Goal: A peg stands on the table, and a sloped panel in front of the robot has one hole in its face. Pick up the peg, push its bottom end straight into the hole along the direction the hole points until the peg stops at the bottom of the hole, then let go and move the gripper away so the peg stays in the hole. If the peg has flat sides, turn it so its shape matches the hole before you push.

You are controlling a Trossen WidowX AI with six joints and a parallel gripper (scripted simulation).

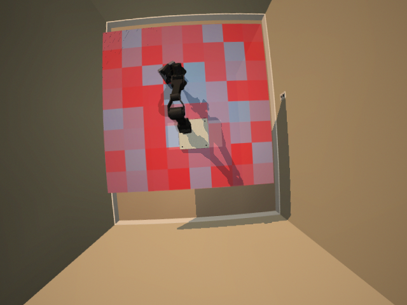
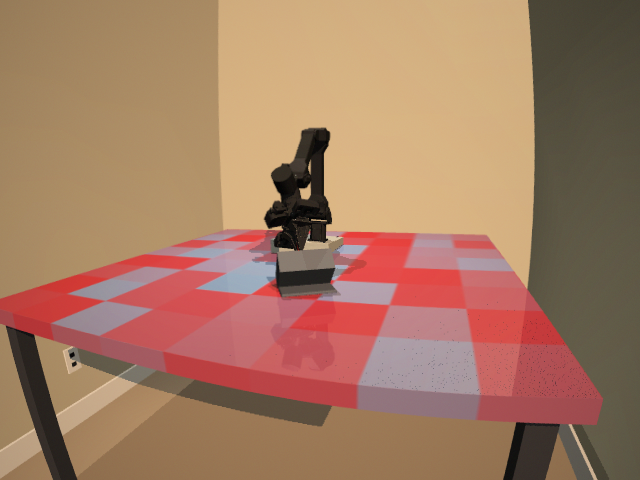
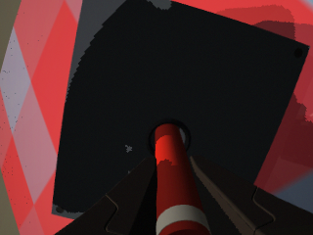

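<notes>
Right now the dark sloped panel is 40 mm below my gripper tip, 40 mm ahead of it and 20 mm to the left of it. Also, from my gripper tip: red peg (10 mm behind, 10 mm above).
</notes>
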